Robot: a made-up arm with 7 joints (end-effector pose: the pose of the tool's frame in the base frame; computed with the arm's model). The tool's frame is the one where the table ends.
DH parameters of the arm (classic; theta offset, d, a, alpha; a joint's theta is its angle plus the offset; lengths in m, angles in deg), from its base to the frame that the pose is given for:
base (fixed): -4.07 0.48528 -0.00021 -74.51
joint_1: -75.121 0.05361 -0.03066 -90
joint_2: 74 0.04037 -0.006 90
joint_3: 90 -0.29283 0.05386 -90
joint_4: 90 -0.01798 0.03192 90
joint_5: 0 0.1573 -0.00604 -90
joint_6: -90 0.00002 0.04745 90
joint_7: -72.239 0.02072 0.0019 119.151
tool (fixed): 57.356 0.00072 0 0
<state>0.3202 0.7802 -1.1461 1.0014 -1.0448 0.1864 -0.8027</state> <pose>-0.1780 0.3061 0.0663 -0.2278 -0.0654 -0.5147</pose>
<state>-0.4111 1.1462 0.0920 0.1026 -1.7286 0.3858 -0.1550</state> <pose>0.3562 0.3440 0.3885 -3.0708 -1.3629 -3.0035</pose>
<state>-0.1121 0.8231 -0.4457 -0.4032 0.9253 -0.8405 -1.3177</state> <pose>0.1690 0.1226 0.1871 0.7470 -0.1973 2.4994</pose>
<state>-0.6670 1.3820 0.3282 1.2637 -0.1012 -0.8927 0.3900</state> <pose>0.2673 0.4670 0.4951 3.0725 0.1134 -1.0645</pose>
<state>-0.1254 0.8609 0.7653 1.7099 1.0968 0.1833 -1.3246</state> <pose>0.0334 0.4194 0.1276 -0.2198 -0.0640 -0.5128</pose>
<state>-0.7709 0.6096 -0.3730 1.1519 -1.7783 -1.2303 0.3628</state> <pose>0.3524 0.2699 0.2220 -2.3260 -1.2527 -1.9597</pose>
